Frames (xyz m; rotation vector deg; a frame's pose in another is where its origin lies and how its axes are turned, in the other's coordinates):
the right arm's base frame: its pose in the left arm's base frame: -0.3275 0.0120 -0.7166 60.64 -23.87 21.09
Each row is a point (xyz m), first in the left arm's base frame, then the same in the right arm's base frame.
Working: the left arm's base frame: its pose in the right arm's base frame: 0.6376 0.3784 0.2668 -60.64 23.87 -21.09

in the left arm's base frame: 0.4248 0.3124 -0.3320
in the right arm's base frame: 0.8677 0.0613 -0.2178
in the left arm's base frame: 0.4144 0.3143 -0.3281
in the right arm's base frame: 0.8608 0.0701 -0.2163
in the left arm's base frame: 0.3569 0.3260 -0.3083
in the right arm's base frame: 0.8221 0.1180 -0.2095
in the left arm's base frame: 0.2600 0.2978 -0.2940
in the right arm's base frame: 0.7430 0.1630 -0.1636
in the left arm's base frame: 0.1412 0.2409 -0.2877
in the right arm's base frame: 0.6385 0.1998 -0.0922
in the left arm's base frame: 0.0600 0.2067 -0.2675
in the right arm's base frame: 0.5753 0.2390 -0.0407
